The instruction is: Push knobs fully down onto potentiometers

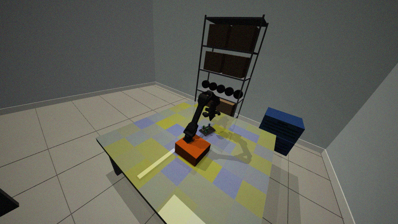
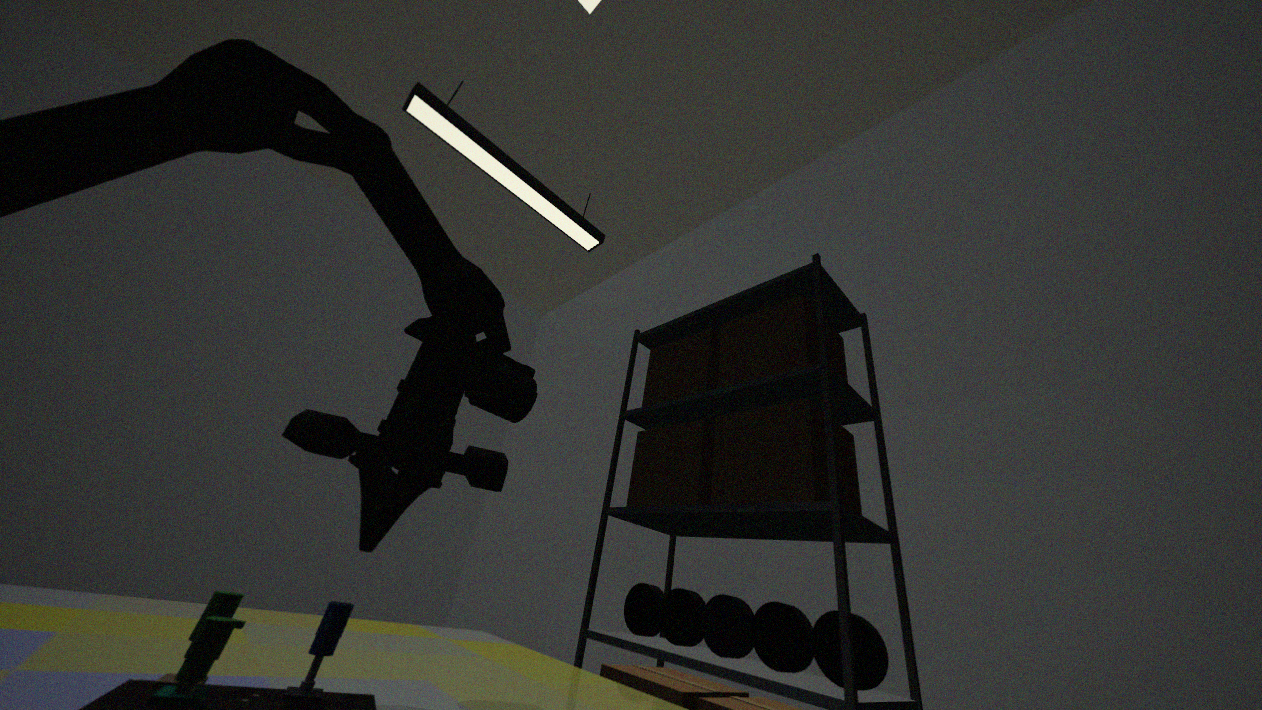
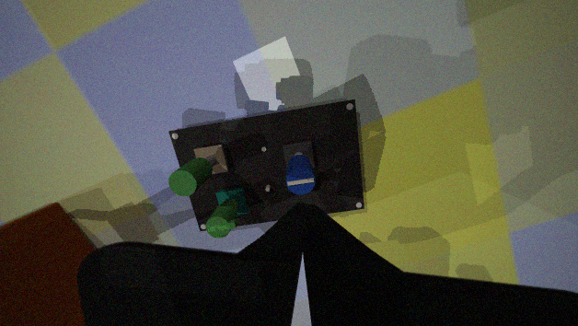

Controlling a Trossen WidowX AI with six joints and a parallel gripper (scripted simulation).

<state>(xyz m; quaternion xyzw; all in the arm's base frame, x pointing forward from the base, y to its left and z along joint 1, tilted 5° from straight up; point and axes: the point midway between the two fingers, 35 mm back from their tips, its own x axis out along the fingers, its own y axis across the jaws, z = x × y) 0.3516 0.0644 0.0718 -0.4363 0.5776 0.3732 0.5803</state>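
Now: the blue knob 50 mm below my gripper tip. Also, from my gripper tip: green knob: 70 mm below, 70 mm behind, 30 mm to the right.
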